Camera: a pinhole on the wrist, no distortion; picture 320 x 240 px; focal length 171.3 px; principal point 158.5 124.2 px. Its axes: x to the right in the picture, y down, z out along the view. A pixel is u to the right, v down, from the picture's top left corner.
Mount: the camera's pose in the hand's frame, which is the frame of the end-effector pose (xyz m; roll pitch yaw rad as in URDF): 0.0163 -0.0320 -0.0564 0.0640 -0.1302 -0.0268
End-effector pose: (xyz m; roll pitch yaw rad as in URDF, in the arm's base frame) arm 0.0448 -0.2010 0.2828 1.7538 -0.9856 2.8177
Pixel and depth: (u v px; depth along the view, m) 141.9 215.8 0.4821
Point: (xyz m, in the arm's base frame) 0.3288 0.1885 0.2729
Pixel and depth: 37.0 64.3 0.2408
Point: 0.0631 -0.0712 0.0437
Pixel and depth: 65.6 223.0 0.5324
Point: 0.5049 0.1617 0.0945
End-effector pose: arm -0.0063 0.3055 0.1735 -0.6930 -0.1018 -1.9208
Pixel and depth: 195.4 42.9 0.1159
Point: -0.0446 0.3046 0.2805
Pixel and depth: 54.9 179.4 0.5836
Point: 0.5287 0.5724 0.4226
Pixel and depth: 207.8 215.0 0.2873
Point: 0.1981 0.1775 0.3062
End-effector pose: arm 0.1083 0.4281 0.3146 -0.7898 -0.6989 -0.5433
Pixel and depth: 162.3 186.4 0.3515
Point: 0.1450 0.7161 0.4237
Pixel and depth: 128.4 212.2 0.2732
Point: 0.1316 0.6700 0.3394
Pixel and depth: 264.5 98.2 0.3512
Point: 0.1381 0.5800 0.6647
